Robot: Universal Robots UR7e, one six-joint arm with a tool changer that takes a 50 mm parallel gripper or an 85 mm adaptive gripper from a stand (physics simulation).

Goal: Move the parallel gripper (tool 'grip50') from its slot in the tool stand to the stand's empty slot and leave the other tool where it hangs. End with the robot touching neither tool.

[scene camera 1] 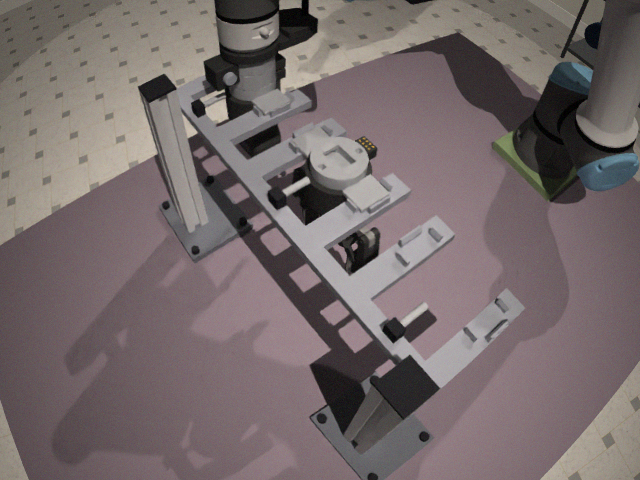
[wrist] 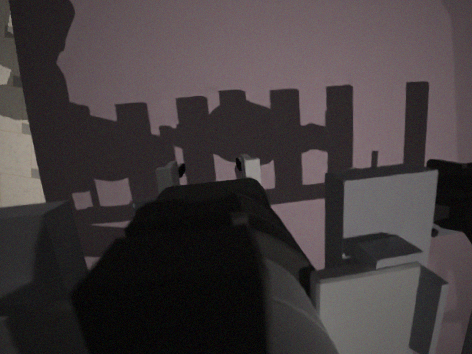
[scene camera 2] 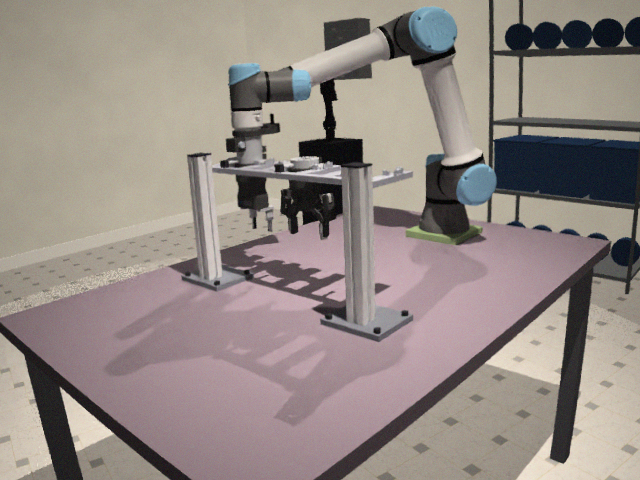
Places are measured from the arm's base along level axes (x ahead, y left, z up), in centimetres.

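Pixels of known places: arm's base at its link origin: (scene camera 1: 543,151) (scene camera 2: 444,227).
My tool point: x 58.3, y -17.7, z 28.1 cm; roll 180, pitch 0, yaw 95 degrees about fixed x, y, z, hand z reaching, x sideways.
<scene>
Ahead of a thing's pixels: the offset from my tool point to its middle. "spot": to the spot under its first point. Level surfaces: height alone.
The parallel gripper (scene camera 1: 253,142) (scene camera 2: 262,222) (wrist: 210,171) hangs in the stand's far-left slot, its side plates at the prongs. Its two fingers stand apart with nothing between them. The arm's wrist and tool changer (scene camera 1: 252,77) (scene camera 2: 249,147) sit on top of it with no visible gap; whether they are locked cannot be told. The adaptive gripper (scene camera 1: 338,162) (scene camera 2: 305,162) hangs upright in the middle slot, its round top uncovered. The empty slot lies at the near end of the stand (scene camera 1: 320,263) (scene camera 2: 359,242), between two bare prongs (scene camera 1: 421,248) (scene camera 1: 460,351), with a pin @(spot: dx +2.8, dy +36.4, dz -0.6 cm) (scene camera 1: 413,313) between them.
The stand's two posts @(spot: dx +11.5, dy -2.8, dz -11.2 cm) (scene camera 1: 178,155) (scene camera 2: 204,217) rise from bolted foot plates on the pink table @(dz -30.1 cm) (scene camera 1: 118,310) (scene camera 2: 206,413). The arm's base (scene camera 1: 547,144) (scene camera 2: 444,217) is on a green plate. A shelf rack (scene camera 2: 491,103) and a dark monitor stand (scene camera 2: 330,149) are behind.
</scene>
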